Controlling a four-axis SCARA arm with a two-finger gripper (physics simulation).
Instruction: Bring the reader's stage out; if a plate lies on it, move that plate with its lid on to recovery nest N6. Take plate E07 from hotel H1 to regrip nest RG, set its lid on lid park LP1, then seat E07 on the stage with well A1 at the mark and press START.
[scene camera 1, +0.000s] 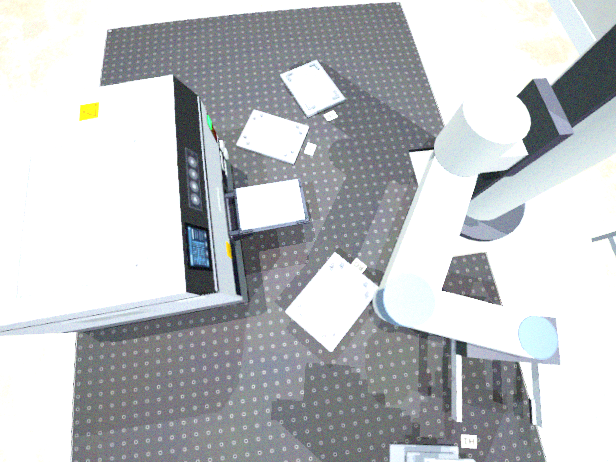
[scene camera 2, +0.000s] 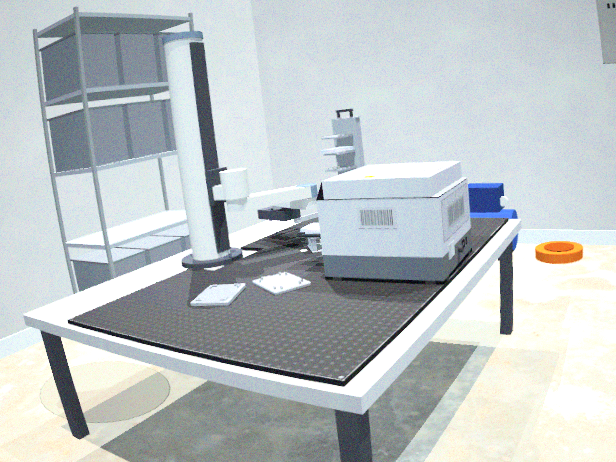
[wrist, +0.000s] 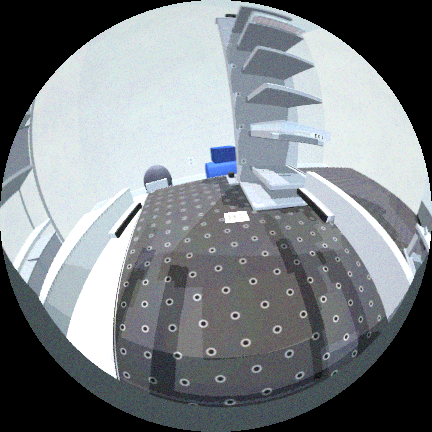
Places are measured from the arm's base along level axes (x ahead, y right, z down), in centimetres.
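Where they show: gripper, fingertip midpoint: (scene camera 1: 499, 423) (scene camera 2: 307, 212) (wrist: 216, 185); arm's base, link origin: (scene camera 1: 474, 196) (scene camera 2: 212, 259).
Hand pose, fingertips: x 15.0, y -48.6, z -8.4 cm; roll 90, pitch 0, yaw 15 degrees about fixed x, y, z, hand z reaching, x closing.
Things, the pixels of their centre, and the offset from my fingertips. "spot": a spot on its surface instead.
- reader's stage, surface spot: (scene camera 1: 304, 218) spot: dx +31.2, dy +43.8, dz -5.2 cm
- reader, body centre: (scene camera 1: 125, 223) (scene camera 2: 399, 218) dx +65.2, dy +46.5, dz -8.1 cm
- hotel H1, body centre: (wrist: 267, 68) (scene camera 2: 345, 166) dx +14.8, dy -12.1, dz -18.3 cm
- clear-lidded plate, body centre: (wrist: 285, 129) dx +14.0, dy -8.1, dz -4.8 cm
- Regrip nest RG, body centre: (scene camera 1: 331, 300) dx +27.4, dy +27.5, dz +3.6 cm
- green button, surface spot: (scene camera 1: 209, 121) spot: dx +47.0, dy +63.1, dz -13.0 cm
- pinned white nest, body centre: (scene camera 1: 273, 135) (scene camera 2: 280, 281) dx +35.6, dy +72.1, dz +6.1 cm
- nest with corner brackets, body centre: (scene camera 2: 218, 294) (scene camera 1: 312, 86) dx +22.9, dy +86.9, dz +6.2 cm
- H1 tag, body centre: (wrist: 235, 216) (scene camera 1: 468, 441) dx +3.4, dy -5.0, dz +7.1 cm
The reader's stage (scene camera 1: 305, 220) stands out of the reader (scene camera 1: 110, 200) (scene camera 2: 385, 240); a flat white surface fills its dark frame, and I cannot tell whether it is a lidded plate. My gripper (scene camera 1: 498, 423) (wrist: 216, 185) is open and empty, its fingers pointing towards hotel H1 (scene camera 2: 345, 127) (wrist: 231, 90). A clear-lidded plate (wrist: 285, 131) with a small, unclear code lies on a lower hotel shelf. Another plate (wrist: 277, 24) with pinkish wells is near the top. Regrip nest RG (scene camera 1: 330, 302) is bare. The green button (scene camera 1: 209, 121) is on the reader's front.
A pinned white nest (scene camera 1: 272, 136) (scene camera 2: 281, 283) and a nest with corner brackets (scene camera 1: 313, 88) (scene camera 2: 218, 294) are beyond the stage; their tags are unreadable. The arm's column (scene camera 2: 182, 150) stands at the table edge. The H1 tag (scene camera 1: 468, 441) (wrist: 236, 217) lies before the hotel.
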